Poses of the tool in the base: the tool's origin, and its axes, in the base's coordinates. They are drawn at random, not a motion.
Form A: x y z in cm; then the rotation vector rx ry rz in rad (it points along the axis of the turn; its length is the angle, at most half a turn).
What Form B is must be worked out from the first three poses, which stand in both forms.
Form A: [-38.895 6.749 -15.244 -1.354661 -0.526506 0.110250]
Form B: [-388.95 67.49 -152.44 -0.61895 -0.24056 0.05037 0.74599]
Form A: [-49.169 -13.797 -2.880 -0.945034 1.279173 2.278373]
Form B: [-491.69 -137.97 -28.80 -0.33453 0.45281 0.80651 0.18052]
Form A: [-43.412 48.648 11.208 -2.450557 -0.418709 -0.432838]
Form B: [-434.12 486.48 112.08 -0.92509 -0.15806 -0.16340 0.30417]
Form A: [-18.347 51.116 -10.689 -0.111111 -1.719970 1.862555]
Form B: [-183.47 511.16 -106.89 -0.04180 -0.64711 0.70076 0.29739]
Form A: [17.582 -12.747 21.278 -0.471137 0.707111 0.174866]
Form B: [175.82 -127.47 212.78 -0.22825 0.34257 0.08472 0.90740]
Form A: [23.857 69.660 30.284 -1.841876 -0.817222 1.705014]
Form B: [238.57 696.60 302.84 -0.67592 -0.29990 0.62570 0.24837]
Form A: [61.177 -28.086 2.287 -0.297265 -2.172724 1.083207]
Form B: [611.77 -280.86 22.87 -0.11426 -0.83511 0.41634 0.34087]
